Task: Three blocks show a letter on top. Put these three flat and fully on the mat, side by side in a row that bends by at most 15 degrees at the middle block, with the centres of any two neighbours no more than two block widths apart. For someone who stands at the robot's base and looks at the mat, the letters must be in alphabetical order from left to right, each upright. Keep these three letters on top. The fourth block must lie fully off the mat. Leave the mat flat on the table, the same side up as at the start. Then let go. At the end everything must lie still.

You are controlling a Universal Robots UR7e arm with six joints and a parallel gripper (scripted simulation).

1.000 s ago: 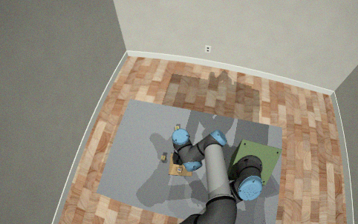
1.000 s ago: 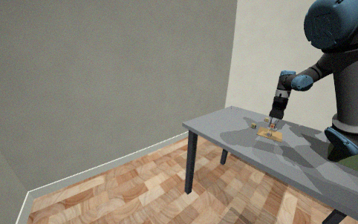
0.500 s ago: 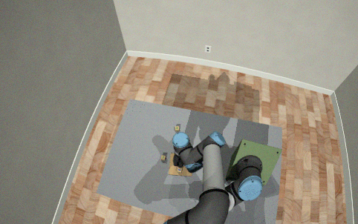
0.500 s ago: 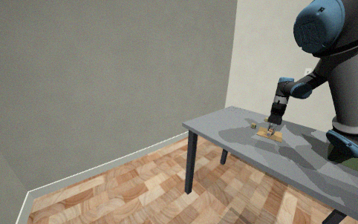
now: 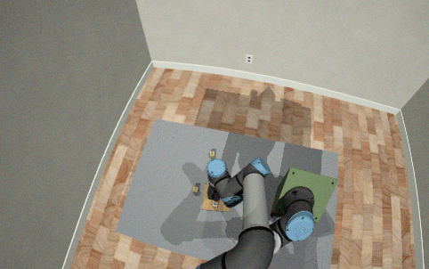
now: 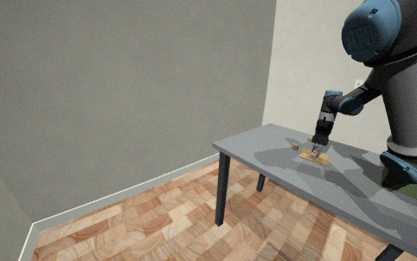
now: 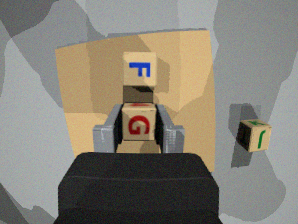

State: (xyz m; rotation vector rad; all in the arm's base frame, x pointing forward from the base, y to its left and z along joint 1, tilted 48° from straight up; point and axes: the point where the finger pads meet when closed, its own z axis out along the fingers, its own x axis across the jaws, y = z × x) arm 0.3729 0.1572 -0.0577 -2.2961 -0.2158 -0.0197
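Right now my hand is 20 mm above the mat. The rest, counted from my hand: block: 120 mm ahead, 10 mm below.
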